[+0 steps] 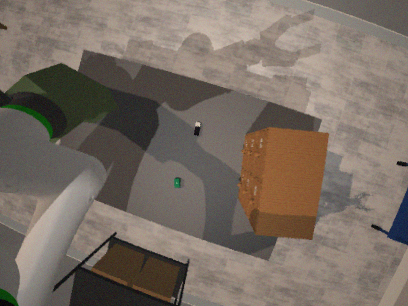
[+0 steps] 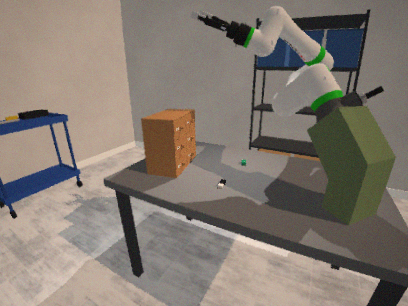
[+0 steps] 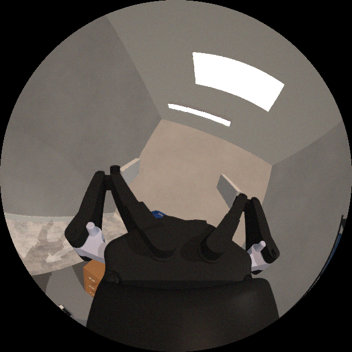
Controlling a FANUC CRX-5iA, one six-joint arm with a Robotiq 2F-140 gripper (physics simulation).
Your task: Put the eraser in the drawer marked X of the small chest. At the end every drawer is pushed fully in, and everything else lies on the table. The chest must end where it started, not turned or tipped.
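Observation:
A small black-and-white block, which looks like the eraser, lies on the grey table. A small green object lies apart from it on the table. The orange-brown wooden chest stands upright toward one end of the table. Its drawer fronts, with small knobs and pale labels, face the arm's side and look pushed in; the marks are too small to read. My gripper is open and empty, raised high above the chest and pointing away from the table.
The arm stands on a green pedestal at the table's other end. A black shelf rack with blue bins stands behind the table. A blue cart stands on the floor beyond the chest.

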